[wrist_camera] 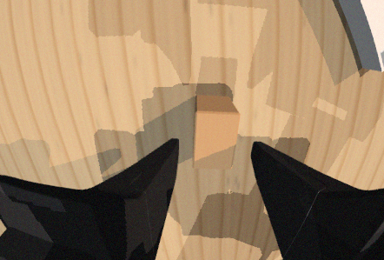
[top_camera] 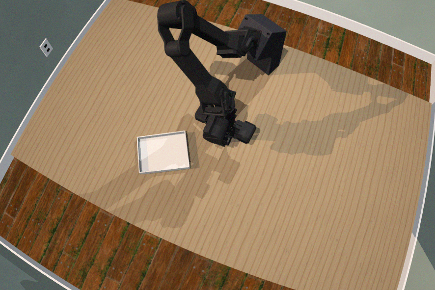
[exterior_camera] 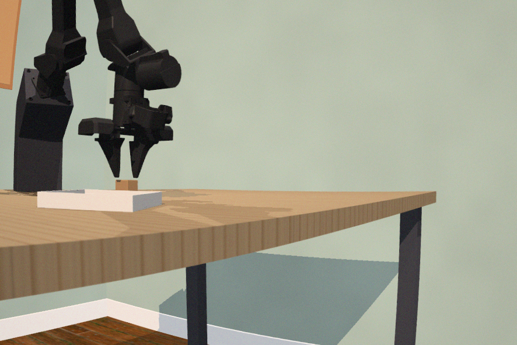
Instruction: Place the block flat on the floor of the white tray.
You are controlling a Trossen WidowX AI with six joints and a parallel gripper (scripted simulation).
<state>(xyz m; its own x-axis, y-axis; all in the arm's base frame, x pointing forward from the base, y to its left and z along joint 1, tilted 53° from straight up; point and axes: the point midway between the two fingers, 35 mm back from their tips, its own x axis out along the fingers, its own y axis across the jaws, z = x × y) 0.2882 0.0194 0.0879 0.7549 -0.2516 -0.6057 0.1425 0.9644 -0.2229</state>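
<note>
Right now my hand is 6 cm above the wooden block. The rest, counted from my hand: white tray: 19 cm to the right, 12 cm ahead, 7 cm below.
</note>
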